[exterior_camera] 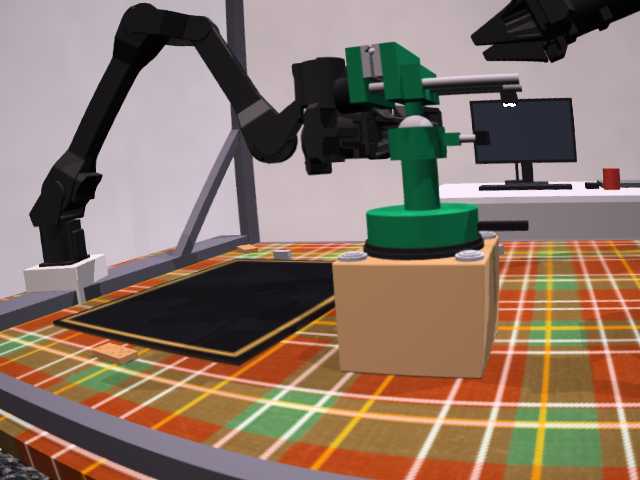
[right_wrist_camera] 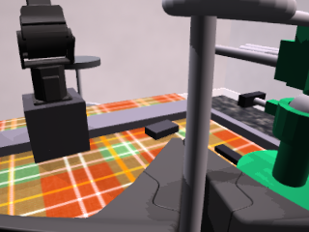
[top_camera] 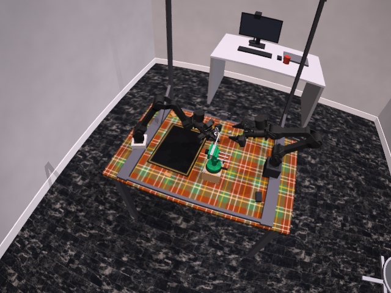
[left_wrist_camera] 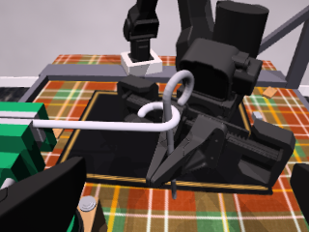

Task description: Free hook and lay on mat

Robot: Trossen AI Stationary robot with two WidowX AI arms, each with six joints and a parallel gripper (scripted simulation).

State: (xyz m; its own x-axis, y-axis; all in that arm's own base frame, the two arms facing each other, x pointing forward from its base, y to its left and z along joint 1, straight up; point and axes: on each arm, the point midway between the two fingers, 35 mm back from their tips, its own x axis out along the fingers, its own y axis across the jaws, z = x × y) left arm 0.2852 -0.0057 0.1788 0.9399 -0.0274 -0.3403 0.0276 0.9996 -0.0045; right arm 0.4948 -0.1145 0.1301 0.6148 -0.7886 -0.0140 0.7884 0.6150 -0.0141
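The mat lies 20 mm behind my right hand, 230 mm to the right of it and 180 mm below it. From my right hand the other things lie so: black block: 240 mm ahead, 330 mm to the left, 170 mm below; grey bit: 240 mm behind, 270 mm to the right, 180 mm below; tan block: 140 mm ahead, 30 mm to the left, 140 mm below.
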